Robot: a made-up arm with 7 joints.
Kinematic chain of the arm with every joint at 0, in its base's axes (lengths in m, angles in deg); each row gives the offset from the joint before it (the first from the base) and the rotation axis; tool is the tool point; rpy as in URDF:
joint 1: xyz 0 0 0.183 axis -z
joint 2: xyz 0 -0.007 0.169 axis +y
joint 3: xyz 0 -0.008 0.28 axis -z
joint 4: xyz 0 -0.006 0.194 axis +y
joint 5: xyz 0 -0.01 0.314 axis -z
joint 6: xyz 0 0 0.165 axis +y
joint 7: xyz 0 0 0.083 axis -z
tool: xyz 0 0 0 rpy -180 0 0
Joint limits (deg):
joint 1: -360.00..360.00
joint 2: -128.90..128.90
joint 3: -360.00..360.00
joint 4: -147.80..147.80
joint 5: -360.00..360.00
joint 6: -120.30..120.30
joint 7: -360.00..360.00
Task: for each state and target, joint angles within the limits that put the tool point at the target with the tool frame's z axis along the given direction. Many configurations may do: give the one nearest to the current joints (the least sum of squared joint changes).
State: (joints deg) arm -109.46 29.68 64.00 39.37 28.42 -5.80 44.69
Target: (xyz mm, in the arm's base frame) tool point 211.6 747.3 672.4 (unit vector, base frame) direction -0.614 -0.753 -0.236
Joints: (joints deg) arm -119.06 66.52 96.53 75.08 9.63 -10.34 44.69
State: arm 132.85 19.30 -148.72 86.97 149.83 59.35 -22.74
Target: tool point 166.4 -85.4 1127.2 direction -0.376 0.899 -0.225
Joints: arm 123.51 30.07 -164.96 72.02 119.01 89.06 -22.74
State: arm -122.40 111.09 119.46 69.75 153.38 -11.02 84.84
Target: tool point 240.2 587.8 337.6 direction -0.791 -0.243 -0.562
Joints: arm -119.26 128.90 114.87 104.10 170.71 -15.38 84.84
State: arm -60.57 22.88 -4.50 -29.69 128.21 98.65 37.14
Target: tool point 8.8 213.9 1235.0 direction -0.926 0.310 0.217
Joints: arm -106.81 26.77 8.37 -22.48 117.20 107.73 37.14
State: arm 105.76 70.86 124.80 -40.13 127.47 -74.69 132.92
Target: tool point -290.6 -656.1 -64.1 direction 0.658 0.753 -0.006
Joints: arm 120.23 87.31 168.14 -73.32 168.36 -73.63 132.92
